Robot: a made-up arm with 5 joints.
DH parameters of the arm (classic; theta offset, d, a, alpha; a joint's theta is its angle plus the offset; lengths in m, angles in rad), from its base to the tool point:
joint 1: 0 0.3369 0 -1.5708
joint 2: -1.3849 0 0.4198 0
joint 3: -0.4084 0 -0.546 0
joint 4: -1.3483 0 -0.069 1.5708
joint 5: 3.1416 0.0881 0 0
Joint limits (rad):
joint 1: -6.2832..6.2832
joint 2: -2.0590..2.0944
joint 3: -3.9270..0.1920
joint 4: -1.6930..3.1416
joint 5: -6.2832..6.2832
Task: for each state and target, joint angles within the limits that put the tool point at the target. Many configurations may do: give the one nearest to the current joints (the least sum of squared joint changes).
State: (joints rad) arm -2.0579 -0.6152 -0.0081 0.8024 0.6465
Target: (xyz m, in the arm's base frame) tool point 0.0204 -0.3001 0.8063
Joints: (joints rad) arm -1.5029 -1.0621 -0.6411 0.6988 0.6465
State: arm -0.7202 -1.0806 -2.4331 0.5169 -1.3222
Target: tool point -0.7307 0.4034 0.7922
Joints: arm -0.5044 -1.8692 -1.7968 0.7593 -1.3222
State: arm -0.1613 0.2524 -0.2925 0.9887 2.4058
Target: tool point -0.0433 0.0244 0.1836
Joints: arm -0.5132 0.2638 0.1808 1.8015 2.4058
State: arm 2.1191 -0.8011 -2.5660 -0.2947 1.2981
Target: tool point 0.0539 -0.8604 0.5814
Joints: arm 1.6334 -0.8832 -3.5623 -0.7392 1.2981
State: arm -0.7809 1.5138 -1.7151 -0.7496 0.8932
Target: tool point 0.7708 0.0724 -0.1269
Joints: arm 0.0937 1.3688 -1.6096 -0.8263 0.8932
